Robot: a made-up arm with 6 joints. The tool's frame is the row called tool. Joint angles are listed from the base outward. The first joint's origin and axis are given. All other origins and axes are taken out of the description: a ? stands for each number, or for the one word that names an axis. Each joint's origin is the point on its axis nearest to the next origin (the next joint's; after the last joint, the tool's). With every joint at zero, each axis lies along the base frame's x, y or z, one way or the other. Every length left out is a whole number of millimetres.
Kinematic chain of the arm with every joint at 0, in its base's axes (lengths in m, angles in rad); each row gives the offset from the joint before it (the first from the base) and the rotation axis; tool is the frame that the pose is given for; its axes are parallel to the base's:
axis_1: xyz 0 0 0.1 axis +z
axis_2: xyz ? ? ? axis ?
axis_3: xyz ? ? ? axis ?
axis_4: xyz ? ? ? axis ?
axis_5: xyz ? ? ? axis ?
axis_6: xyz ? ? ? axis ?
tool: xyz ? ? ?
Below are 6 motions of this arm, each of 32 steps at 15 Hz.
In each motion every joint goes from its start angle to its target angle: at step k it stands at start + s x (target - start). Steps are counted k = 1, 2, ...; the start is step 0. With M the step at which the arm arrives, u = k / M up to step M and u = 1 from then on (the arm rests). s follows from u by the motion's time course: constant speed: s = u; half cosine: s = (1 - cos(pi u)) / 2; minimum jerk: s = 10 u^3 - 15 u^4 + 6 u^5.
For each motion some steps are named. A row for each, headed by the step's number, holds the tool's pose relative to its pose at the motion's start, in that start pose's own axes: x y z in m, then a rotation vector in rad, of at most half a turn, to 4 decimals.
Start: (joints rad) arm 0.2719 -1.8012 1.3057 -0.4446 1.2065 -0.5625
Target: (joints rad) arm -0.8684 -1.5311 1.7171 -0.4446 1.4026 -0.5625
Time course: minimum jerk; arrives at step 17
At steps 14, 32:
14: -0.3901 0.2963 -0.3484 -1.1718 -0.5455 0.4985
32: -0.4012 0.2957 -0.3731 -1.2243 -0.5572 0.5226

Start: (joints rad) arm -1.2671 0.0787 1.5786 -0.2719 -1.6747 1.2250
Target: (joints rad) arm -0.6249 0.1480 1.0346 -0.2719 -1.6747 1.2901
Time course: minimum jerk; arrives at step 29
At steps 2, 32:
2: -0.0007 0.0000 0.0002 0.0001 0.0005 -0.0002
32: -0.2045 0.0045 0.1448 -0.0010 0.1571 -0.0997

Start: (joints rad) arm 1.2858 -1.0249 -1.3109 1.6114 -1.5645 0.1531
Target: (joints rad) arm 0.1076 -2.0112 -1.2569 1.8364 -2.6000 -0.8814
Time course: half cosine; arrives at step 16
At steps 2, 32:
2: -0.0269 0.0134 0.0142 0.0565 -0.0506 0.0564
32: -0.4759 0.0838 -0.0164 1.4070 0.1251 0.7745

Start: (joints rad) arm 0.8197 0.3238 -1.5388 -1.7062 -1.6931 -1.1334
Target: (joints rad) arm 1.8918 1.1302 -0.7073 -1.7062 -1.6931 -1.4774
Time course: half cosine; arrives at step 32
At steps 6, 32:
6: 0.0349 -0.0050 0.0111 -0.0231 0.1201 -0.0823
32: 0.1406 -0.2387 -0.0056 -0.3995 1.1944 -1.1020

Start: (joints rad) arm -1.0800 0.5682 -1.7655 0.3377 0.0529 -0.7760
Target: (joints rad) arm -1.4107 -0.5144 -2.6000 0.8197 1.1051 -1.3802
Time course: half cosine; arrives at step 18
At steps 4, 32:
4: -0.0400 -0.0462 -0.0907 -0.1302 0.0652 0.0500
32: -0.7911 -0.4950 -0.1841 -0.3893 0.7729 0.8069

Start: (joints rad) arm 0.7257 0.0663 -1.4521 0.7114 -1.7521 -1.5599
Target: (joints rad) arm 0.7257 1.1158 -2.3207 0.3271 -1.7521 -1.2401
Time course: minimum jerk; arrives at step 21
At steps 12, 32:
12: 0.0652 0.2968 0.2766 0.7015 -0.4469 0.3642
32: 0.0124 0.3417 0.5093 1.1953 -0.6401 0.4302

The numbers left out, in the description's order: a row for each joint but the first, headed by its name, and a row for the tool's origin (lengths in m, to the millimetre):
axis_2: xyz -0.1 -0.37 0, axis -x
axis_3: xyz 0 -0.05 -0.14, axis +z
axis_4: xyz 0.08 0.4 0, axis +z
axis_5: xyz 0.13 -0.11 0, axis -x
axis_6: xyz 0 0.26 0.09, axis +y
tool: xyz 0.06 0 -0.04

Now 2 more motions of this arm.
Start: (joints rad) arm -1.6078 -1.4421 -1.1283 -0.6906 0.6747 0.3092
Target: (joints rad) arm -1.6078 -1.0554 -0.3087 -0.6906 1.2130 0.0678
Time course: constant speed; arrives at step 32
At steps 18, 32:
18: -0.0770 -0.0225 -0.1243 -0.3219 -0.6227 0.0767
32: -0.0507 -0.0615 -0.2364 -0.5972 -1.1324 0.0515

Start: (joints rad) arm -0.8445 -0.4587 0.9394 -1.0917 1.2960 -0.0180
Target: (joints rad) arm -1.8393 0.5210 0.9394 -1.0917 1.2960 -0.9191
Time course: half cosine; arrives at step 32
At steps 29, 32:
29: -0.1319 0.1386 -0.1848 -0.9142 0.1234 0.0419
32: -0.1396 0.1417 -0.1850 -0.9254 0.1324 0.0599

